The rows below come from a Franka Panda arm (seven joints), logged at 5 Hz.
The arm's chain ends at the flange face. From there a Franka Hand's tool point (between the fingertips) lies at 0.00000 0.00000 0.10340 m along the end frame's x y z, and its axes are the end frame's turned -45 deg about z.
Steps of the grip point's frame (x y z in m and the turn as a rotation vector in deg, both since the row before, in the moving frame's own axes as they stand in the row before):
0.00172, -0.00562, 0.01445, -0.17, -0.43, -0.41
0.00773, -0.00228, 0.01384, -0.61, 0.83, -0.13
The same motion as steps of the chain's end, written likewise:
-0.00243, -0.00596, 0.01445, -0.42, -0.18, -0.41
0.00202, -0.00680, 0.01386, 0.16, 1.02, -0.13

